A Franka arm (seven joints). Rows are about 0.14 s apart.
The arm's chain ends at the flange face. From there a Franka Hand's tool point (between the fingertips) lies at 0.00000 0.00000 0.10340 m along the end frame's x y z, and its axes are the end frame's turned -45 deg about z.
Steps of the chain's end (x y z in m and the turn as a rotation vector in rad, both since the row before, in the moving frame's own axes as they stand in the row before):
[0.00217, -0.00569, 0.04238, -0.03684, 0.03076, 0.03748]
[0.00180, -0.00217, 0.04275, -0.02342, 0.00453, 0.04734]
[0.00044, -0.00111, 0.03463, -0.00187, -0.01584, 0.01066]
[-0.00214, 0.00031, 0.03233, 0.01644, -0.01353, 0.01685]
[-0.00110, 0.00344, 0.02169, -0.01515, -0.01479, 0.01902]
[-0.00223, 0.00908, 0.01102, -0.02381, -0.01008, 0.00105]
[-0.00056, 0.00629, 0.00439, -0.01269, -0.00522, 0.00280]
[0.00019, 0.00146, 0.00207, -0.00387, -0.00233, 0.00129]
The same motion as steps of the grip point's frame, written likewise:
[0.00502, 0.00244, 0.04226, -0.04780, -0.00430, 0.03748]
[0.00138, 0.00175, 0.04272, -0.01976, -0.01336, 0.04734]
[-0.00019, -0.00150, 0.03462, 0.00988, -0.01252, 0.01066]
[-0.00150, -0.00348, 0.03231, 0.02119, 0.00206, 0.01685]
[-0.00540, 0.00166, 0.02167, -0.00025, -0.02117, 0.01902]
[-0.01048, 0.00585, 0.01099, -0.00971, -0.02396, 0.00105]
[-0.00615, 0.00460, 0.00438, -0.00528, -0.01266, 0.00280]
[-0.00135, 0.00128, 0.00207, -0.00109, -0.00438, 0.00129]

